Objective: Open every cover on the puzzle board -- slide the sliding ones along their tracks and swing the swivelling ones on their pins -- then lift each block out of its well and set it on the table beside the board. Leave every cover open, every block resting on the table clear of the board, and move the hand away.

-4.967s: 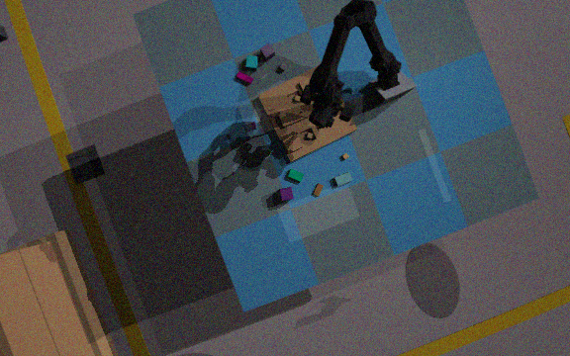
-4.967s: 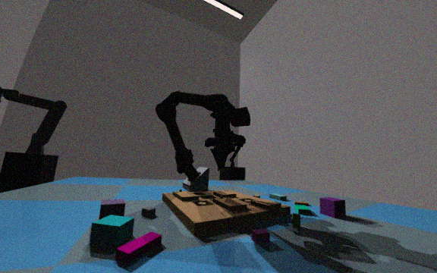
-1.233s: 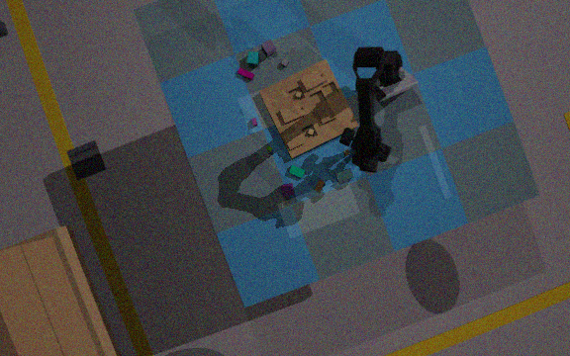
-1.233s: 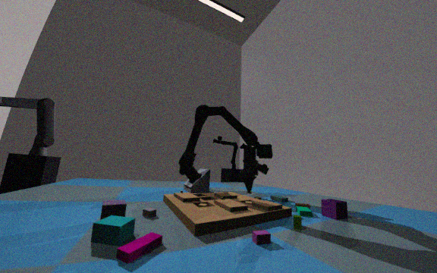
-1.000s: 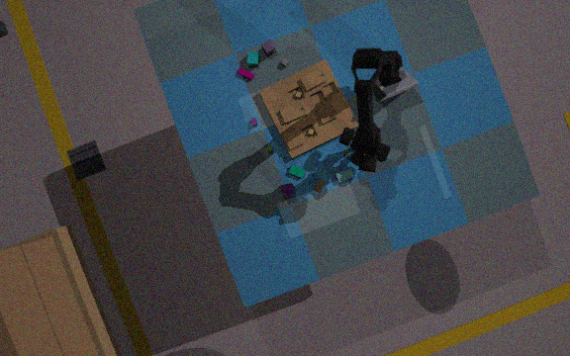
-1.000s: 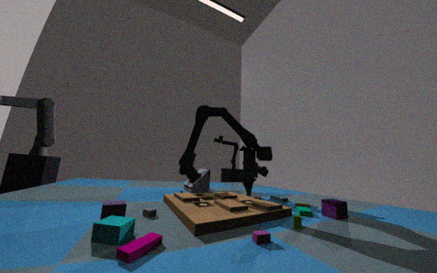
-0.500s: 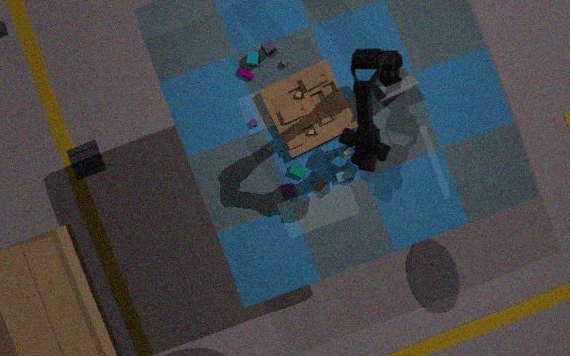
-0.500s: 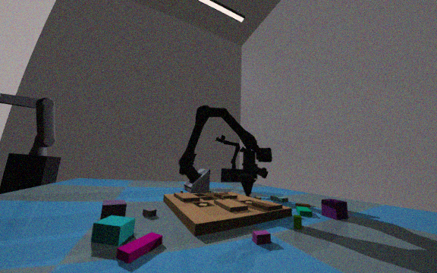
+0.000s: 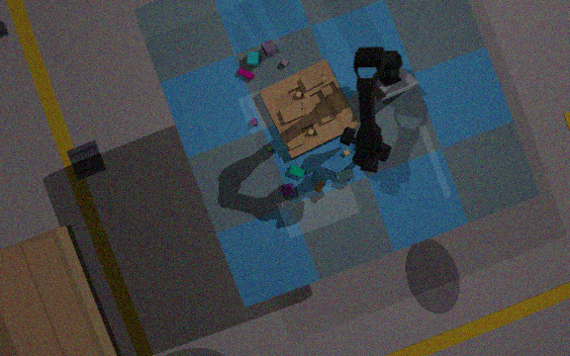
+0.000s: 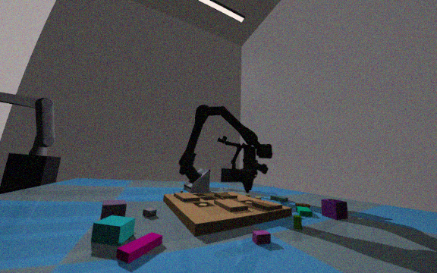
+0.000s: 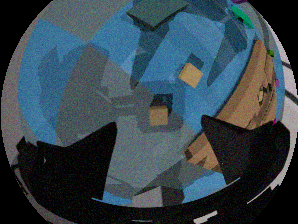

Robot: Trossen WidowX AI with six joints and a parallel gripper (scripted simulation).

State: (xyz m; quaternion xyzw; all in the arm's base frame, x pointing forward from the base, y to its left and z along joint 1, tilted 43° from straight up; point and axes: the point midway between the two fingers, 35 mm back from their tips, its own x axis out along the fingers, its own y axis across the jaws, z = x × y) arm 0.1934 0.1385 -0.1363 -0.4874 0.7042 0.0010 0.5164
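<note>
Now: gripper tip 10 cm short of the pale teal block, 8 cm to the right of it and 2 cm above it. Round my gripper tip: green block (27 cm ahead, 2 cm below); wooden bar (21 cm ahead, 8 cm to the left, 2 cm below); purple cube (33 cm ahead, 5 cm to the left).
</note>
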